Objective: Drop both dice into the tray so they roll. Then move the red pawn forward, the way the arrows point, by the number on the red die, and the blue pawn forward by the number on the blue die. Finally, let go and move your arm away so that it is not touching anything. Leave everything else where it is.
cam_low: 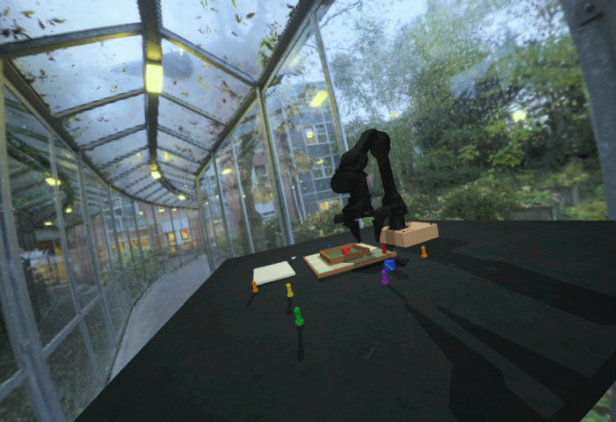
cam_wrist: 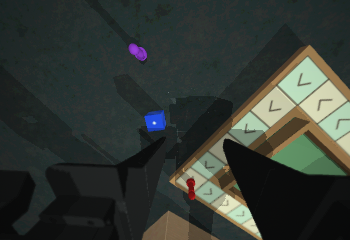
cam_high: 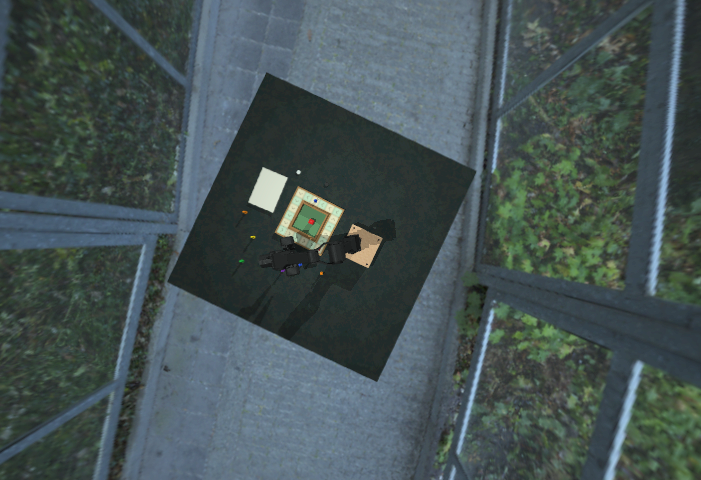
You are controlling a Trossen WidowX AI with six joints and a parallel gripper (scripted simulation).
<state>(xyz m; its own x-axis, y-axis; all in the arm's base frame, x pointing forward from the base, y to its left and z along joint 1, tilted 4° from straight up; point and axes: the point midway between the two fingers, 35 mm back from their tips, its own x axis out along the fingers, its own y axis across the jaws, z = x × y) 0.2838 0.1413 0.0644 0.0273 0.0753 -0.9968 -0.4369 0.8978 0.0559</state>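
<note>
Right now the red pawn is 11 cm behind my gripper tip, 6 cm to the right of it and 5 cm below it. From my gripper tip the other things lie so: green tray 19 cm to the right, 7 cm below, 2 cm behind; purple pawn 11 cm to the left, 7 cm below, 5 cm ahead; yellow pawn 26 cm ahead, 7 cm below, 3 cm to the right.
</note>
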